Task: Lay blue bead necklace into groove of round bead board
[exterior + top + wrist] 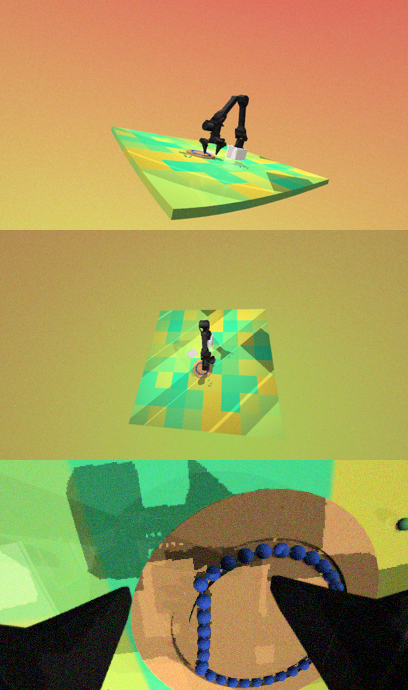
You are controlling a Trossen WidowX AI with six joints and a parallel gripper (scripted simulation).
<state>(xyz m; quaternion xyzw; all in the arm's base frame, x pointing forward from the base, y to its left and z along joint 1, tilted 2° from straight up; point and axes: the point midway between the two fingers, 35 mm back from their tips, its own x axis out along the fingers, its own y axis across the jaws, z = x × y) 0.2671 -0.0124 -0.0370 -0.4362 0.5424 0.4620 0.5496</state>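
Now: gripper tip 50 mm to the left of the round bead board, 40 mm short of it and 10 mm above it. The rest, counted from my gripper tip: flat grey piece 160 mm to the right, 140 mm behind, 20 mm below.
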